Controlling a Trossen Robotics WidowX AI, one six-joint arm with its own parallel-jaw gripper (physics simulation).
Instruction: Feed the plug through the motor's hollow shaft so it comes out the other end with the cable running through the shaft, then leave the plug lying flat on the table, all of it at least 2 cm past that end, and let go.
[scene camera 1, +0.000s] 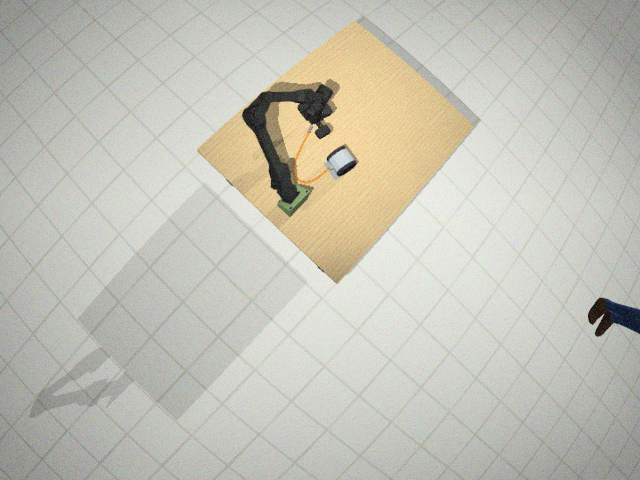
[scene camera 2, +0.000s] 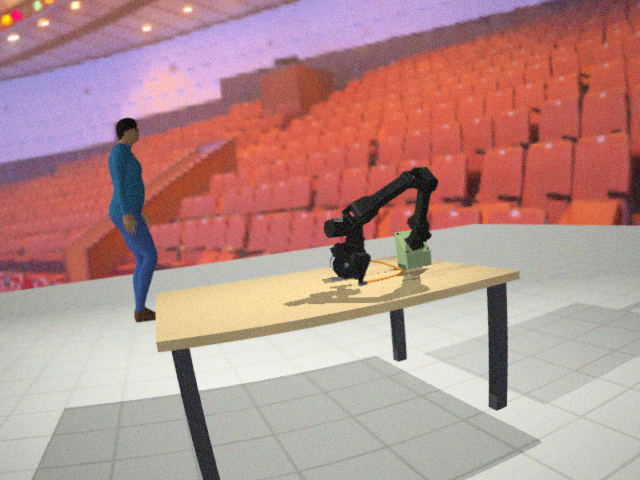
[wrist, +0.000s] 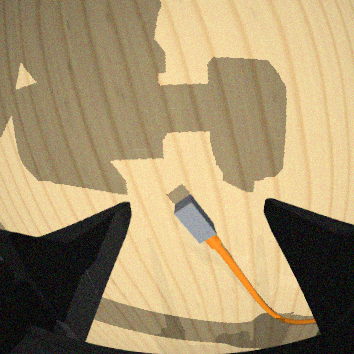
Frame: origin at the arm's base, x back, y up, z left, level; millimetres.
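Where they show: gripper, fingertip midpoint: (scene camera 1: 312, 127) (scene camera 2: 358, 281) (wrist: 197, 207); arm's base at its link origin: (scene camera 1: 290, 197) (scene camera 2: 414, 242).
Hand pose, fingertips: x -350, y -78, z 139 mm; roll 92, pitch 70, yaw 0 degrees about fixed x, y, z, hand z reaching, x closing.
Note:
Each offset is from my fingertips to the top centre of the thing. Level surfaces: height alone.
The plug {dy -1, dx +12, dz +6 mm} (scene camera 1: 310, 128) (wrist: 195, 221), a small grey block with a tan tip, lies on the table with the orange cable (scene camera 1: 296, 159) (scene camera 2: 388, 265) (wrist: 241, 273) leaving its back end. My gripper (scene camera 1: 314, 124) (scene camera 2: 360, 280) (wrist: 197, 207) is open and low over the table. In the wrist view the plug lies between the spread fingers, turned diagonally, touching neither. The motor {dy +87, dx +71, dz -209 mm} (scene camera 1: 341, 160) (scene camera 2: 338, 265), a pale cylinder with black ends, stands beside the gripper, partly hidden by it in scene camera 2. The cable curves round to the motor's near side in scene camera 1. The shaft opening is not clear.
The wooden table {dy -15 mm} (scene camera 1: 392, 87) (scene camera 2: 217, 315) carries the arm on a green base block (scene camera 1: 291, 205) (scene camera 2: 414, 256). The cable loop passes between this base and the motor. A person (scene camera 2: 128, 180) stands beyond the table.

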